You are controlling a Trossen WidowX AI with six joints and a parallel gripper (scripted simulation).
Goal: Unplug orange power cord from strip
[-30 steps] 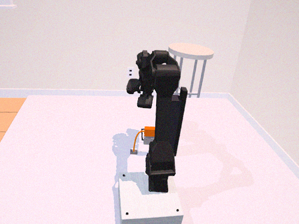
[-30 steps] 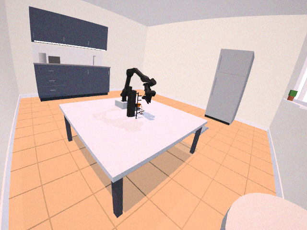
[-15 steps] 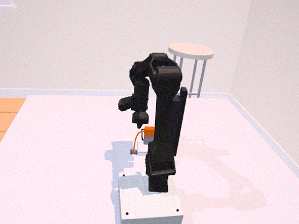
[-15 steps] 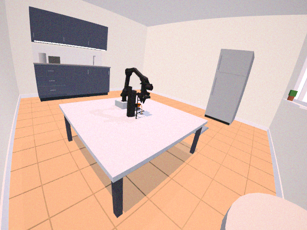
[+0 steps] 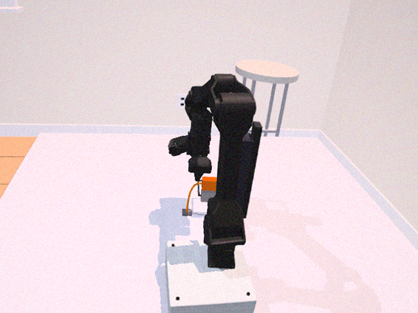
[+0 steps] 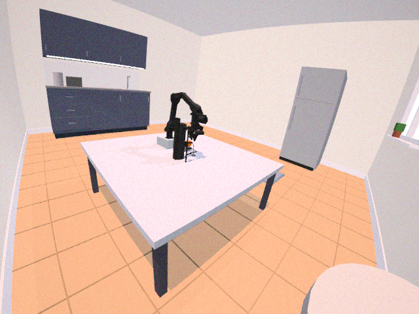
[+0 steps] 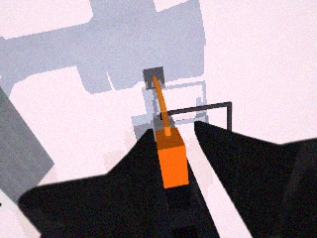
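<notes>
My gripper tip is 60 mm to the left of the orange plug and 10 mm above it.
</notes>
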